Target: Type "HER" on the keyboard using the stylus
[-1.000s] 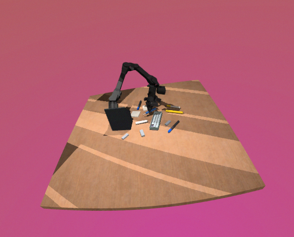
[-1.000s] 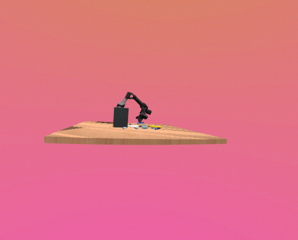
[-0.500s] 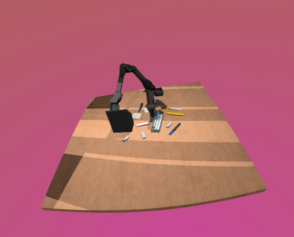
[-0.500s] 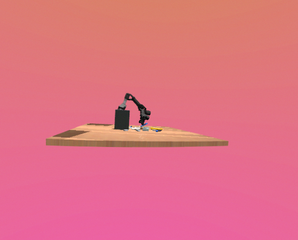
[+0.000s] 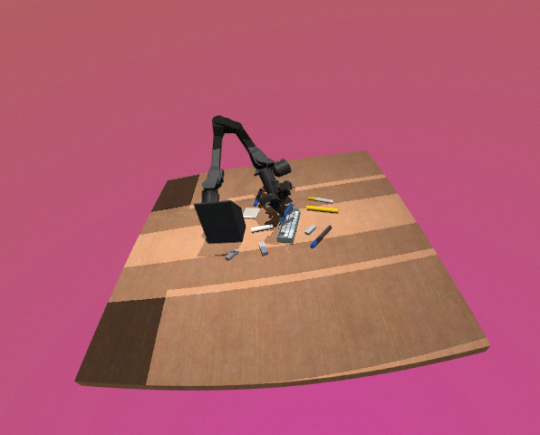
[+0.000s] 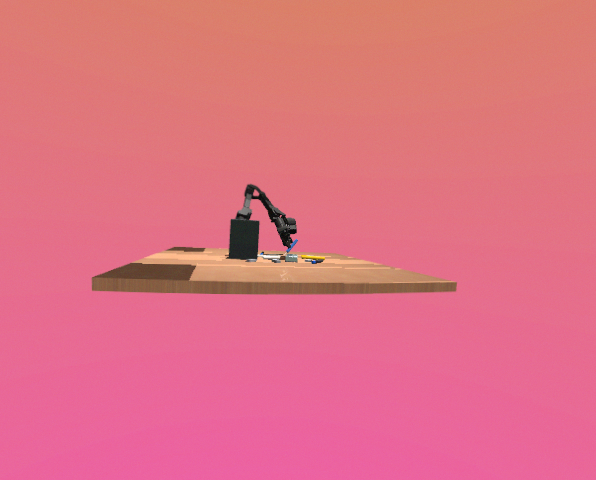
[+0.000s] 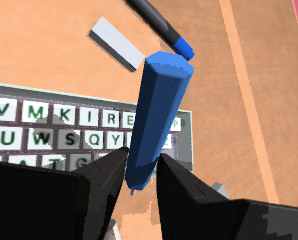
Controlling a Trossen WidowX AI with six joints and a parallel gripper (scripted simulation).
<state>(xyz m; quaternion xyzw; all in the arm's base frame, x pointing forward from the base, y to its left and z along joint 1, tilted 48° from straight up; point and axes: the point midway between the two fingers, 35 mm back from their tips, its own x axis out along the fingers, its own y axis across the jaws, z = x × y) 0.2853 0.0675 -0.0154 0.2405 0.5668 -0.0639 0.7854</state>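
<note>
Right now the grey block is 100 mm ahead of my gripper tip, 60 mm below it and 30 mm to the right of it. Also, from my gripper tip: blue stylus: 10 mm below, 10 mm behind; white stick: 100 mm behind, 60 mm below, 10 mm to the left.
</note>
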